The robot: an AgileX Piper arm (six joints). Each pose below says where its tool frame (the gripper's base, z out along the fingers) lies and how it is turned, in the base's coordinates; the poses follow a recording.
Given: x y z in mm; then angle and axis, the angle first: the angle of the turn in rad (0 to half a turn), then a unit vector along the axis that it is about.
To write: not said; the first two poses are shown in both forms.
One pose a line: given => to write
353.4, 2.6, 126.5, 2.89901, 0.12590, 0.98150, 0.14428 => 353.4, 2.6, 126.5, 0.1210, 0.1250, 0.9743, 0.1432
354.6, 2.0, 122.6, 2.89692, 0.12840, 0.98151, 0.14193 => 354.6, 2.0, 122.6, 0.1220, 0.1274, 0.9742, 0.1409
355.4, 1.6, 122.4, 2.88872, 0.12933, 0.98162, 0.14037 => 355.4, 1.6, 122.4, 0.1261, 0.1283, 0.9738, 0.1392
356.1, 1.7, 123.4, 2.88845, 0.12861, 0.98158, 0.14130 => 356.1, 1.7, 123.4, 0.1262, 0.1276, 0.9737, 0.1402
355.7, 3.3, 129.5, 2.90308, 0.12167, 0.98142, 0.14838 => 355.7, 3.3, 129.5, 0.1190, 0.1208, 0.9744, 0.1473
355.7, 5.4, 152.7, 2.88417, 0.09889, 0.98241, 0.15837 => 355.7, 5.4, 152.7, 0.1284, 0.0981, 0.9743, 0.1571
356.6, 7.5, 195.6, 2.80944, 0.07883, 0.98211, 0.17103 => 356.6, 7.5, 195.6, 0.1653, 0.0777, 0.9686, 0.1687
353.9, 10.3, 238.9, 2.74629, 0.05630, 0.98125, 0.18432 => 353.9, 10.3, 238.9, 0.1964, 0.0552, 0.9621, 0.1807
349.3, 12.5, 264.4, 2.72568, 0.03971, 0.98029, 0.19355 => 349.3, 12.5, 264.4, 0.2065, 0.0389, 0.9592, 0.1894
